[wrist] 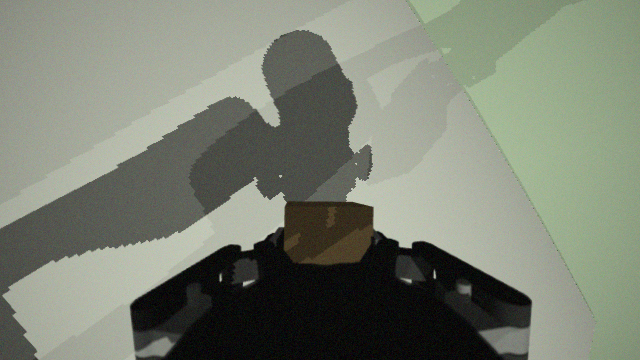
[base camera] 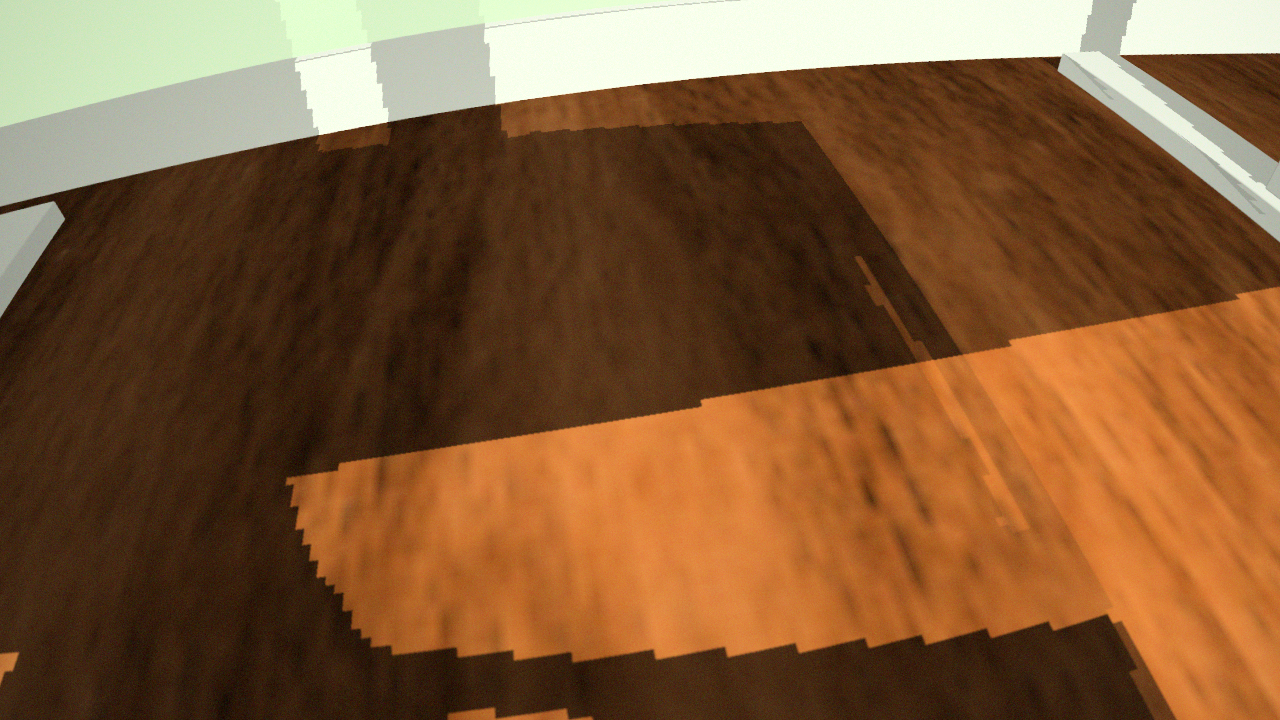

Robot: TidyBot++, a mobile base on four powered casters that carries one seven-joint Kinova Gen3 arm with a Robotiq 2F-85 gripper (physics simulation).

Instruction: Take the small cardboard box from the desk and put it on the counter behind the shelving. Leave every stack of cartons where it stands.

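Frame: origin at the arm's base, x ahead, y right, z down, level; millimetres.
Seen in the pictures: gripper, fingertip midpoint: (wrist: 324, 237).
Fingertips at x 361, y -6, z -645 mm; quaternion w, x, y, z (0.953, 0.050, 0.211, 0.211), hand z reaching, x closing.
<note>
A point is followed by its place in that frame.
The small cardboard box (wrist: 327, 225) {x 355, y -23, z -681 mm} is brown and sits between the fingertips at the lower middle of the wrist view. My gripper (wrist: 324, 237) {x 361, y -6, z -645 mm} is shut on it, with a finger against each side. The box appears raised above the pale grey desk top (wrist: 500, 240) {x 727, y 236, z -553 mm}, on which the arm and gripper cast a dark shadow. The box's lower part is hidden by the black gripper body. The counter, the shelving and the carton stacks do not show in either view.
In the wrist view the desk's straight edge runs down the right side, with a green surface (wrist: 575, 150) {x 915, y 131, z -653 mm} beyond. The base camera shows a brown wood floor (base camera: 626, 537) {x 311, y -27, z 397 mm}, a white skirting (base camera: 716, 53) {x 890, y 64, z 369 mm} below a green wall (base camera: 134, 53) {x 797, y -552, z 265 mm}, and pale bars (base camera: 1172, 125) (base camera: 22, 241) at right and left.
</note>
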